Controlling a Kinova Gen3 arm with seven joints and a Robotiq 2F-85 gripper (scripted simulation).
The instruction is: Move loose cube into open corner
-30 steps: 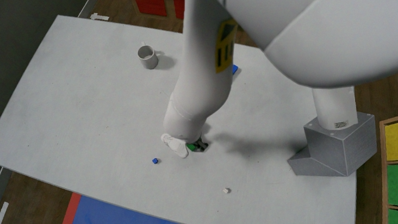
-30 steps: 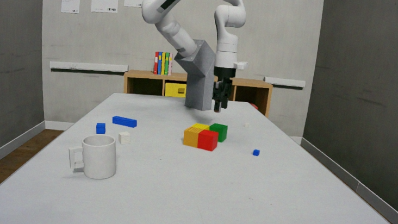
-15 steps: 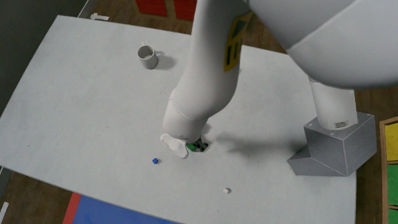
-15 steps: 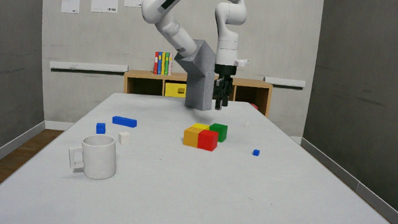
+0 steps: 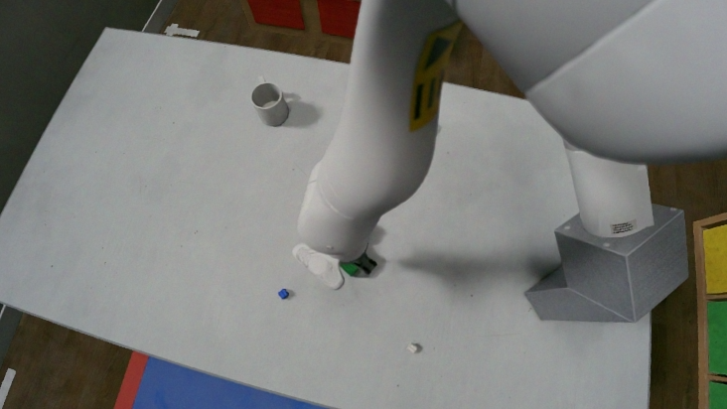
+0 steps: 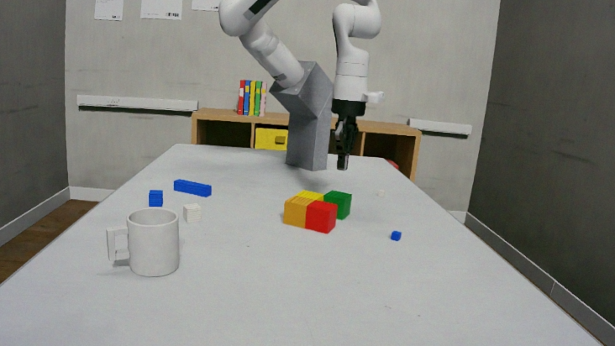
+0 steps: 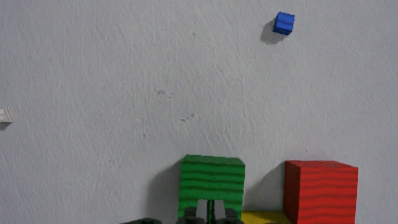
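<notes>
Now: hand 10 cm above the green cube. The rest, counted from my hand: yellow cube (10 cm below, 7 cm to the right); red cube (10 cm below, 7 cm to the right, 7 cm ahead); orange cube (11 cm to the right, 10 cm below, 3 cm ahead).
</notes>
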